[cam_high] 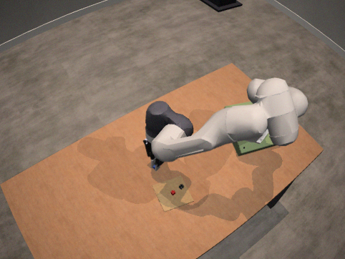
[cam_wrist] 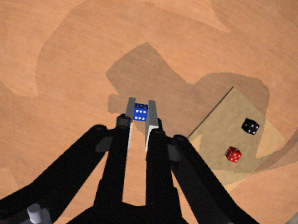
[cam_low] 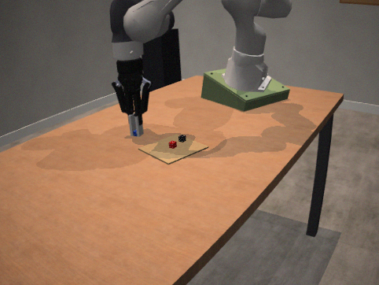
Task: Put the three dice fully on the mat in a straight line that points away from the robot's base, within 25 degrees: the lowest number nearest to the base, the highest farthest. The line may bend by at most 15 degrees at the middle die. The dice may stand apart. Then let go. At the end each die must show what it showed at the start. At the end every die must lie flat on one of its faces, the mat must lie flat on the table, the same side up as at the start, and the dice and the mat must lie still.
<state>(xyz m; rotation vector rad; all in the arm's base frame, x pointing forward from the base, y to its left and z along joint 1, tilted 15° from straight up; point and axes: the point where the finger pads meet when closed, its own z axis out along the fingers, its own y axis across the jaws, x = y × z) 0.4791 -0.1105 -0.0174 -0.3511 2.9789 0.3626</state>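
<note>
Right now my hand is 10 mm short of the red die, 150 mm to the right of it and 30 mm above it. Also, from my hand: blue die: 30 mm below; then tan mat: 10 mm ahead, 150 mm to the left, 40 mm below; then black die: 40 mm behind, 150 mm to the left, 30 mm below.
</note>
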